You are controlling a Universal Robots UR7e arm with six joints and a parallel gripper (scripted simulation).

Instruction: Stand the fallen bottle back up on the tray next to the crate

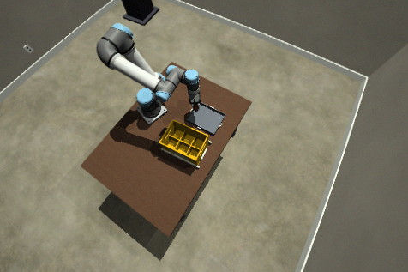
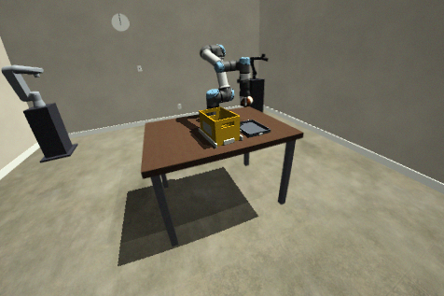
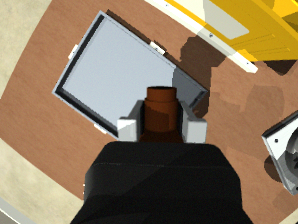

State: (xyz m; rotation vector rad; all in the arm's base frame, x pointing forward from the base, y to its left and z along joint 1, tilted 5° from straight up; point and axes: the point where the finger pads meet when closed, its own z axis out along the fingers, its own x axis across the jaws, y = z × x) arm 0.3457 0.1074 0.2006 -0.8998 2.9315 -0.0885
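The brown bottle lies 30 mm behind my hand, 40 mm to the left of it and 10 mm below it. The rest, counted from my hand: yellow crate: 30 mm ahead, 230 mm to the right, 120 mm below; tray: 50 mm ahead, 40 mm to the left, 190 mm below.
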